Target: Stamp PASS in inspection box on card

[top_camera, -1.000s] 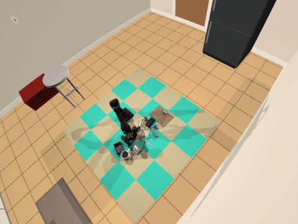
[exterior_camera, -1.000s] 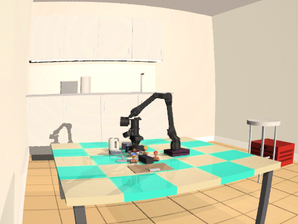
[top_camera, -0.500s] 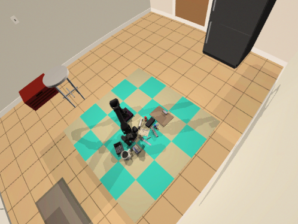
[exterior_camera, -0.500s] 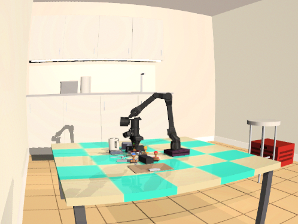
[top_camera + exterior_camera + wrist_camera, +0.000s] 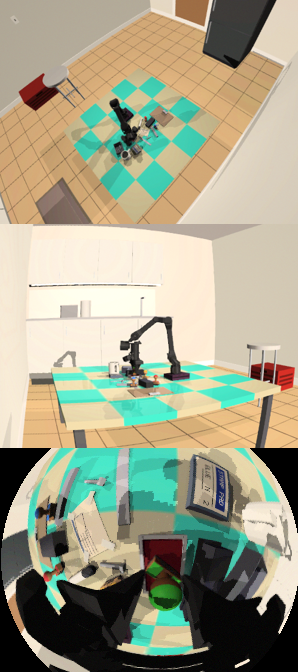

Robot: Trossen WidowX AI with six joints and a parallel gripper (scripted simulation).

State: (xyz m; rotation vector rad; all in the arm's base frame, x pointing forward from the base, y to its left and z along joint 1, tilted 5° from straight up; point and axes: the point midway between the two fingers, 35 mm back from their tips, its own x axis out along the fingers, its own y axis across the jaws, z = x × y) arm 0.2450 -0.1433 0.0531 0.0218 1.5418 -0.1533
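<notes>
Right now the green-knobbed stamp is right at my gripper tip. Also, from my gripper tip: ruler: 13 cm ahead, 6 cm to the left, 3 cm below; then orange-knobbed stamp: 8 cm to the left, 4 cm behind, 2 cm below; then ink pad: 3 cm below.
</notes>
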